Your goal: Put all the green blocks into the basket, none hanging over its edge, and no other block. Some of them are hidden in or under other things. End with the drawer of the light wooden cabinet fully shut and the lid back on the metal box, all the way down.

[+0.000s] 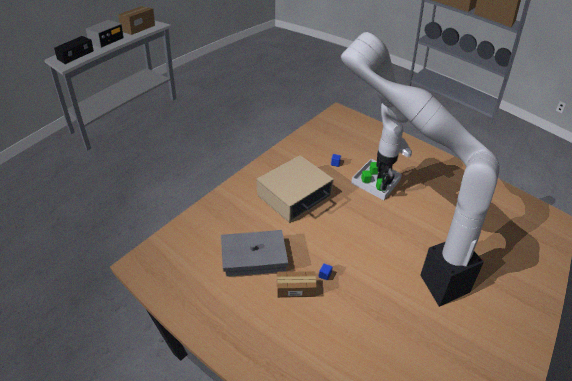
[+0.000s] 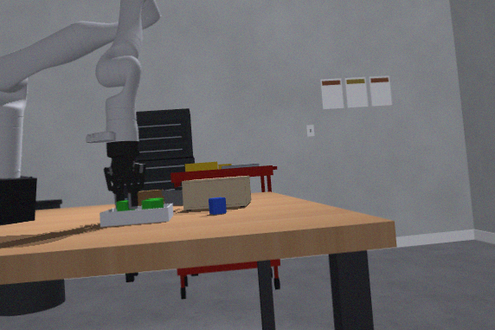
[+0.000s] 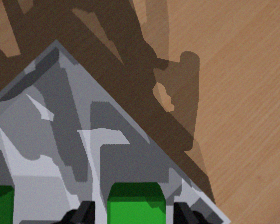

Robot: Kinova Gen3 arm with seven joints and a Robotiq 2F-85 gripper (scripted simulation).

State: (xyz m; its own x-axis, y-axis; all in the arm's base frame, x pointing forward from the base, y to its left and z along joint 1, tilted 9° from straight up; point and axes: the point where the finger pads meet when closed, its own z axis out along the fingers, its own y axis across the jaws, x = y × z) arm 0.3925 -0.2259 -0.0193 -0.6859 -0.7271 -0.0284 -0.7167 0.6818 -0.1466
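The white basket is 30 mm to the right of my hand, 30 mm below it and 30 mm ahead of it. The rest, counted from my hand: cardboard box: 530 mm to the left, 30 mm behind, 10 mm below; drawer: 230 mm to the left, 200 mm ahead, 10 mm below; light wooden cabinet: 230 mm to the left, 210 mm ahead.
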